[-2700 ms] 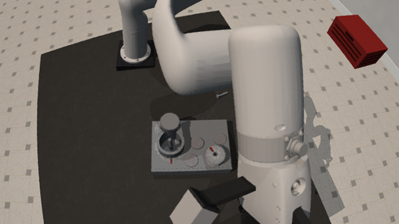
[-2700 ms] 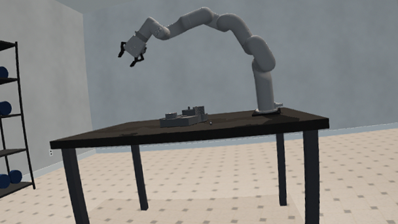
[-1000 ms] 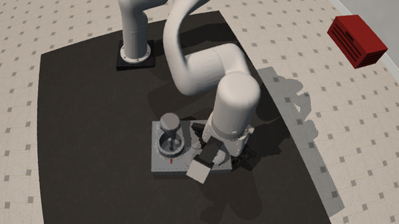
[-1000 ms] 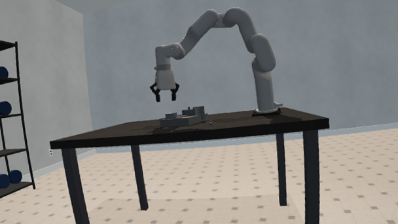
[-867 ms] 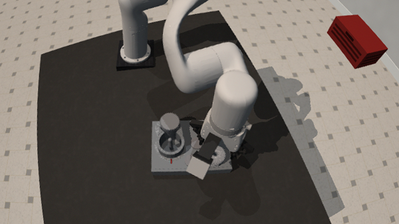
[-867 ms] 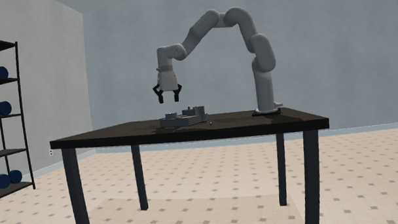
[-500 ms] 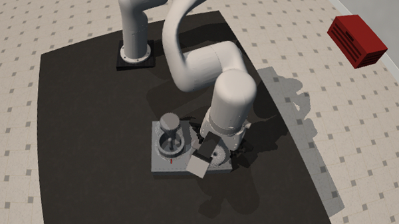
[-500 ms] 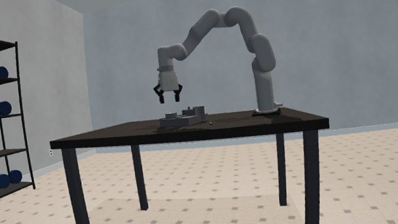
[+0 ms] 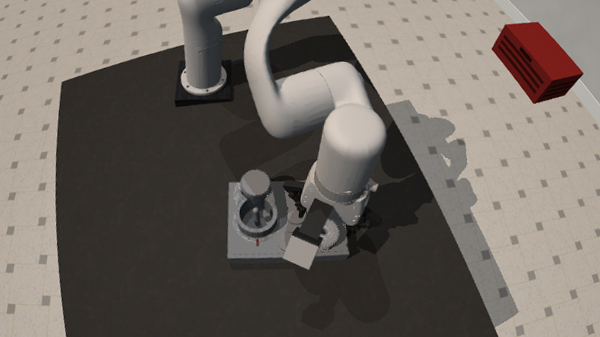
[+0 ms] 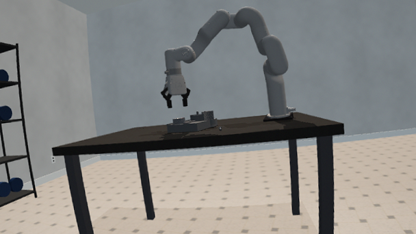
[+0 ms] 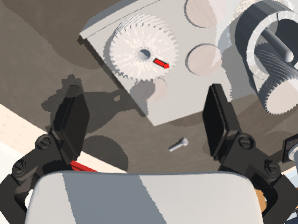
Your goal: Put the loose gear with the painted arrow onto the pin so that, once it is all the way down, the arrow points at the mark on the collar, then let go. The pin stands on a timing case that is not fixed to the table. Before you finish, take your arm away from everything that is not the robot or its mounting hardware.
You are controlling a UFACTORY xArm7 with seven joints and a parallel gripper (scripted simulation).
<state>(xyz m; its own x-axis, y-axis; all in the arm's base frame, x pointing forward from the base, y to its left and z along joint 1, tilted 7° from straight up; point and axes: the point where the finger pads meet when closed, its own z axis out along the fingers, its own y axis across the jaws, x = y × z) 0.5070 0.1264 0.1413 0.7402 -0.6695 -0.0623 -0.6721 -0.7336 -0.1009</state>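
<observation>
Now: the loose gear 8 cm below my hand. From my hand the other things lie so: small bolt: 22 cm behind, 12 cm below, 11 cm to the left.
</observation>
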